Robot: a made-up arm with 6 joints.
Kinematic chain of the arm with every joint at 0, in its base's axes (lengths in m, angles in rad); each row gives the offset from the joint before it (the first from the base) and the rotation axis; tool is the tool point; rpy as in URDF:
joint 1: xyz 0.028 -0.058 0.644 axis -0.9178 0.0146 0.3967
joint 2: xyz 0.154 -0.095 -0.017 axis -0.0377 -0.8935 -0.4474
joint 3: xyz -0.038 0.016 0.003 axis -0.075 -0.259 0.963
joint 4: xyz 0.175 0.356 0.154 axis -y
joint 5: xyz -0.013 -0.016 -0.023 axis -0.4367 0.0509 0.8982
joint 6: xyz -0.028 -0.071 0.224 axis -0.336 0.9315 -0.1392
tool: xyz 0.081 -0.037 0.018 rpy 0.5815 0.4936 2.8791
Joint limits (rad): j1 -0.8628..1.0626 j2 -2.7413..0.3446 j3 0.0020..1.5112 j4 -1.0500..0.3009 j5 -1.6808..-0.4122 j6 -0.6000..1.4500
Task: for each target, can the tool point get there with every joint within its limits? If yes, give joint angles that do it. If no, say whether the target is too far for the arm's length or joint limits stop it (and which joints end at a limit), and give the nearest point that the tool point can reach.
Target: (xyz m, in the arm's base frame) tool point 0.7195 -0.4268 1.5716
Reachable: no: too far | nearest point 0.4221 -0.2381 1.0697 | short by 0.613 m
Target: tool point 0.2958 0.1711 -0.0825
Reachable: no: joint limits stop it (at a limit: joint 1, joint 3, joint 5, joint 6) | nearest point 0.2455 0.0962 0.2289 | short by 0.324 m
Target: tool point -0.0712 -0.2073 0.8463
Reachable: yes | joints -0.4417 -0.2122 1.2098 0.0730 -1.3601 -0.1799
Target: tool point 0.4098 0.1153 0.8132
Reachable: yes | joints -0.1022 -1.5895 0.2509 -0.6594 -1.3803 0.2849
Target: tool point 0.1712 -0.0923 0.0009
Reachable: no: joint limits stop it (at a limit: joint 1, joint 3, joint 4, joint 5, joint 6) | nearest point 0.1350 0.0327 0.2158 | short by 0.251 m
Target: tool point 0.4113 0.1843 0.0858
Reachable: no: joint limits stop it (at a limit: joint 1, joint 3, joint 4, joint 5, joint 6) | nearest point 0.3211 0.1431 0.2637 | short by 0.204 m
